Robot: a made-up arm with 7 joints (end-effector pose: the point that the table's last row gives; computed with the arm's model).
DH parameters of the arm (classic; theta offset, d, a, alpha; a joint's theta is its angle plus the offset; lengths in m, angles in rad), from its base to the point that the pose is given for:
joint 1: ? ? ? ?
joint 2: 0 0 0 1.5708
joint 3: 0 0.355 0.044 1.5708
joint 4: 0 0 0.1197 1.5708
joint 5: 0 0.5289 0 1.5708
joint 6: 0 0 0.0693 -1.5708
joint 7: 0 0.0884 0 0
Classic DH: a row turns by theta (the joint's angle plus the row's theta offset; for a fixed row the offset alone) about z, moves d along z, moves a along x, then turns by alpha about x.
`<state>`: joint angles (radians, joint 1 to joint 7).
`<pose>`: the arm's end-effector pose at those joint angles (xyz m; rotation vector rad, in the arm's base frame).
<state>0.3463 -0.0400 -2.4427 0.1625 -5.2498 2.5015 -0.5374</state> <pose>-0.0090 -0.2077 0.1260 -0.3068 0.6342 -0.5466</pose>
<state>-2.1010 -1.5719 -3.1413 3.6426 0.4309 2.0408 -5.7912</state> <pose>0.3795 0.7383 0.4934 -2.6288 -1.0378 0.3475</pose>
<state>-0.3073 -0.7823 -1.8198 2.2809 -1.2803 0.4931 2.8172</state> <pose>-0.7775 -0.2129 0.8064 -1.8179 -1.1616 1.8989</pose>
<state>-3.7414 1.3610 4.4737 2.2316 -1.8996 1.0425 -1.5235</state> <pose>-0.4116 0.8144 0.5776 -0.2130 -0.2771 -0.0467</pose>
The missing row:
joint 1: 0 0.2567 0 -1.5708
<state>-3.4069 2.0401 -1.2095 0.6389 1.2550 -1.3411 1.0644</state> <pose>0.0998 0.4471 0.1682 -0.4089 -0.9103 -1.7924</pose>
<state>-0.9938 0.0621 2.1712 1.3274 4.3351 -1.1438 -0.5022</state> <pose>0.1283 0.5308 0.5917 1.4264 -1.9822 -1.6282</pose>
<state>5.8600 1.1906 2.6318 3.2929 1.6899 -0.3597 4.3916</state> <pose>0.8426 -0.3694 0.4318 -0.4351 1.4434 -0.7376</pose>
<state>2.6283 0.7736 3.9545 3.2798 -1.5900 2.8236 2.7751</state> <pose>-0.5868 0.1398 0.8092 0.9837 1.7968 -0.1902</pose>
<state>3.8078 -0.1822 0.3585 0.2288 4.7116 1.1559 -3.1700</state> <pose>-0.2314 -0.2541 0.0859 -0.7158 -1.7473 0.0052</pose>
